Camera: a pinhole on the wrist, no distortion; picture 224 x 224 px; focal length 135.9 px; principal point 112.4 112.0 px. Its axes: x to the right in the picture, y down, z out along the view. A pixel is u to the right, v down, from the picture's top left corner.
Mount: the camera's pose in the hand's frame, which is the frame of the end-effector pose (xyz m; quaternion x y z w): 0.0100 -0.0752 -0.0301 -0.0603 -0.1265 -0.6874 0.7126
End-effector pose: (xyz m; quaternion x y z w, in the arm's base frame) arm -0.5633 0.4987 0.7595 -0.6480 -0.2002 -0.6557 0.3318
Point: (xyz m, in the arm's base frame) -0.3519 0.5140 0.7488
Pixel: 25 121
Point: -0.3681 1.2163 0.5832
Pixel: 209 54
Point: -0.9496 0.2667 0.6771
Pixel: behind the camera
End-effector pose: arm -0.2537 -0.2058 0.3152 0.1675 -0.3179 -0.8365 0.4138
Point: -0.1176 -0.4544 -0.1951
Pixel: behind the camera
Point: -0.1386 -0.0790 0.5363
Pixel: 15 28
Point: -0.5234 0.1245 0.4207
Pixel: 215 77
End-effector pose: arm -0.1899 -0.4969 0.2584 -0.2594 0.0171 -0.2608 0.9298
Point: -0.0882 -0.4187 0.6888
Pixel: 161 151
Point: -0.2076 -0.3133 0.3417
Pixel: 49 63
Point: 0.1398 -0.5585 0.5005
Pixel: outside the picture
